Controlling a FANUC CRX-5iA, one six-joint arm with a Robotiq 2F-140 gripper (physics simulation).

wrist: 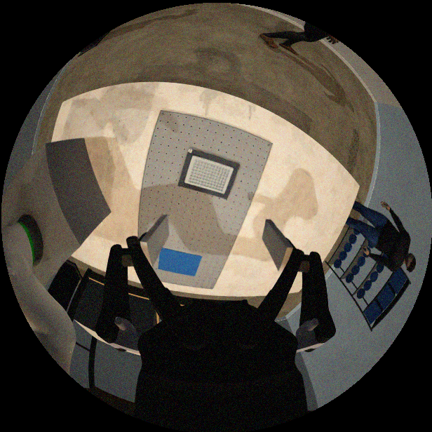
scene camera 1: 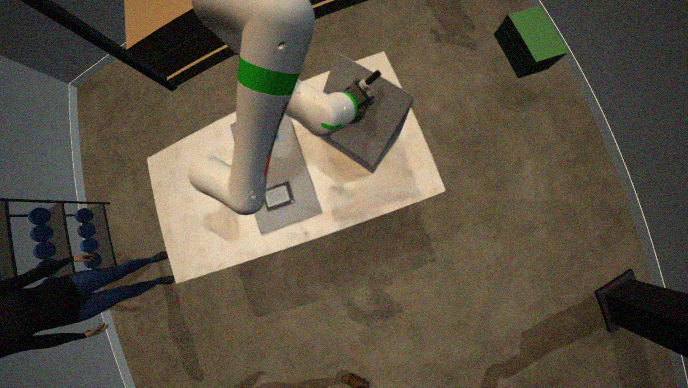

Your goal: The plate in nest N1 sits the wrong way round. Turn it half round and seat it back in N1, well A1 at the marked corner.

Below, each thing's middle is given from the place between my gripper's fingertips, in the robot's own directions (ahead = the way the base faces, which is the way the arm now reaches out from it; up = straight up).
Labels:
My hand is 10 mm short of the multi-well plate [wrist: 202,172], 20 mm to the right of it and 270 mm above it. The rest, counted from my hand: blue block [wrist: 175,261] (50 mm behind, 350 mm to the right, 290 mm below).

